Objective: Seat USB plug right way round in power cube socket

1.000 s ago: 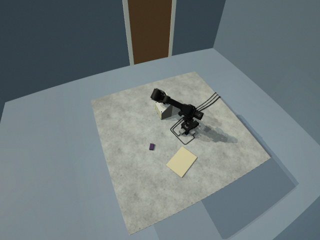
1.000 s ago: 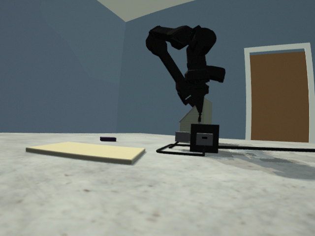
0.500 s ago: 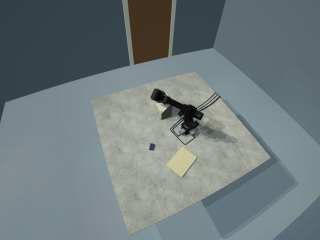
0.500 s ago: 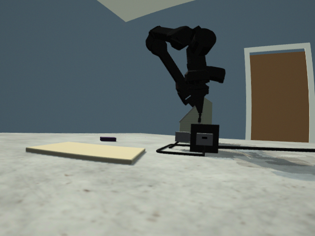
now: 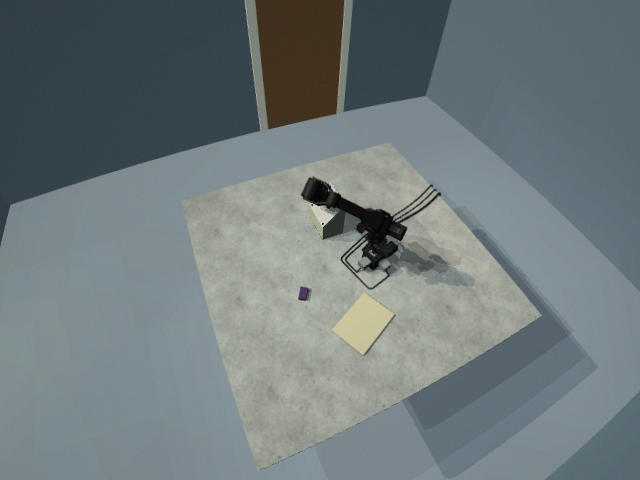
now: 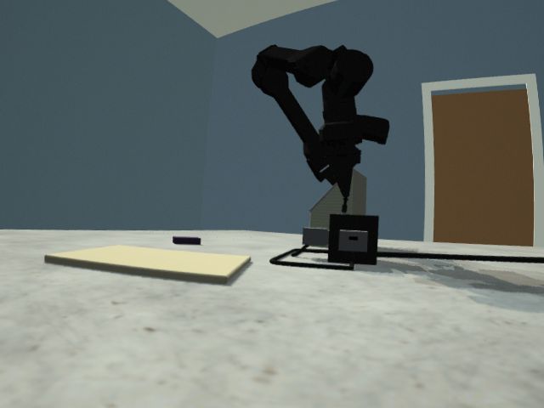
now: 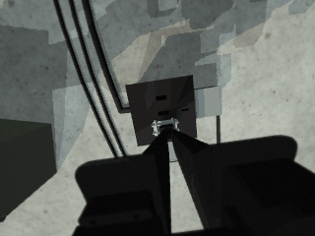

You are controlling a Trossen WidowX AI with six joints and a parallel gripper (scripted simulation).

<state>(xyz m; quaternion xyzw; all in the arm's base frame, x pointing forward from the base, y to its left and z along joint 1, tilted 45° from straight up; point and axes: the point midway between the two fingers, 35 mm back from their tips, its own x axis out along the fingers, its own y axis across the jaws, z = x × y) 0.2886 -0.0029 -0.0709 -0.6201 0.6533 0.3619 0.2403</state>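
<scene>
My gripper tip is now 2 cm above the USB plug. The rest, counted from my gripper tip: purple block: 34 cm to the right, 10 cm below, 1 cm behind; cream flat pad: 22 cm ahead, 19 cm to the right, 10 cm below.
</scene>
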